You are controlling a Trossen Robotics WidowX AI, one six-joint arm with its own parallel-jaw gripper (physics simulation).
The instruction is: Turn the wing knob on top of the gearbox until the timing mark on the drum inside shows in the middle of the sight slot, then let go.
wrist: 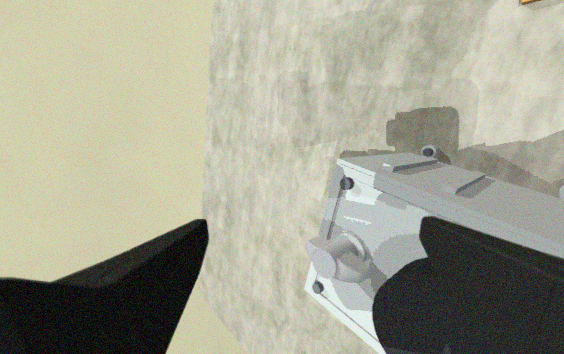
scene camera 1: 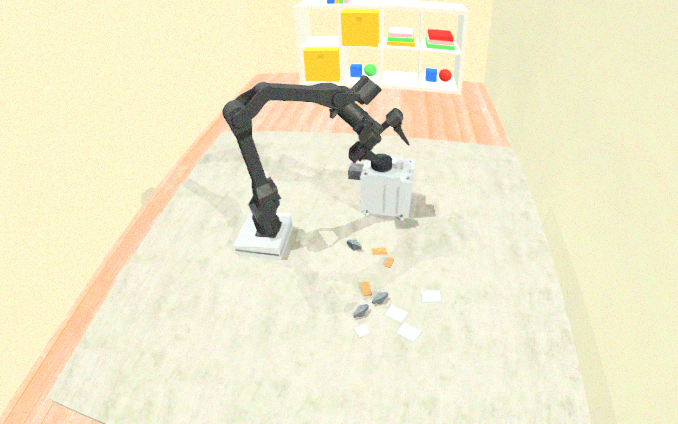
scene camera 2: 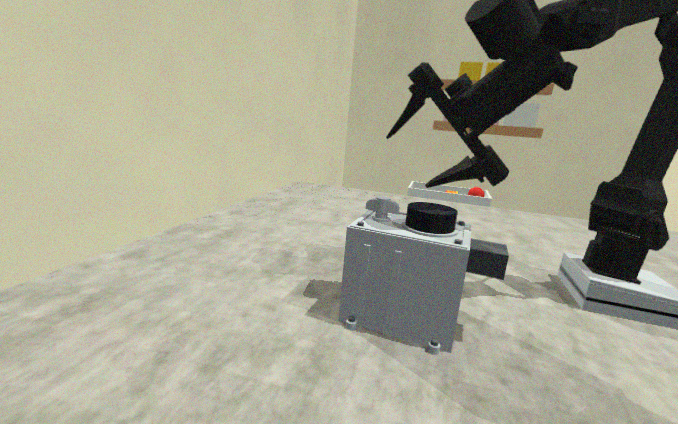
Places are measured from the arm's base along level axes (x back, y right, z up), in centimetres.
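Pixels of known places: gripper, fingertip midpoint: (wrist: 313, 228) (scene camera 1: 397, 155) (scene camera 2: 406, 162); arm's base, link origin: (scene camera 1: 268, 229) (scene camera 2: 609, 271).
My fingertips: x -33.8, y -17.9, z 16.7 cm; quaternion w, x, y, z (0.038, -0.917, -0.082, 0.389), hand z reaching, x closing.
Observation:
Ahead of a thing's pixels: the offset from my fingertips to its top centre. "spot": to the spot under its first point. Level surfaces: height alone.
The light grey gearbox @(dx +4.9, dy -5.0, dz -4.3 cm) (scene camera 1: 387, 195) (scene camera 2: 402, 295) (wrist: 445, 185) stands upright on the mat. Its grey wing knob @(dx -1.9, dy -4.8, dz -4.7 cm) (scene camera 2: 382, 206) (wrist: 332, 257) is on the top, beside a round black cap (scene camera 1: 381, 163) (scene camera 2: 431, 218) (wrist: 395, 306). The knob is faint in scene camera 1. My gripper (scene camera 1: 393, 152) (scene camera 2: 407, 162) (wrist: 313, 228) is wide open and empty, above the gearbox top. In scene camera 2 one fingertip is above the cap and the other is higher, above the knob's side. In the wrist view the knob shows between the fingers, nearer the right one. I cannot make out the sight slot or timing mark.
A dark block @(spot: dx +12.4, dy -3.1, dz -9.1 cm) (scene camera 1: 355, 171) (scene camera 2: 487, 259) sticks out of the gearbox's side. Orange pieces @(dx +2.3, dy +16.7, dz -20.8 cm) (scene camera 1: 379, 251), grey stones @(dx +9.4, dy +16.4, dz -18.7 cm) (scene camera 1: 354, 244) and white squares @(dx -13.3, dy +30.2, dz -21.2 cm) (scene camera 1: 431, 296) lie on the mat @(dz -21.5 cm) (scene camera 1: 200, 325). A white tray (scene camera 2: 415, 191) holds a red ball (scene camera 2: 476, 192). A white shelf unit (scene camera 1: 464, 50) stands behind.

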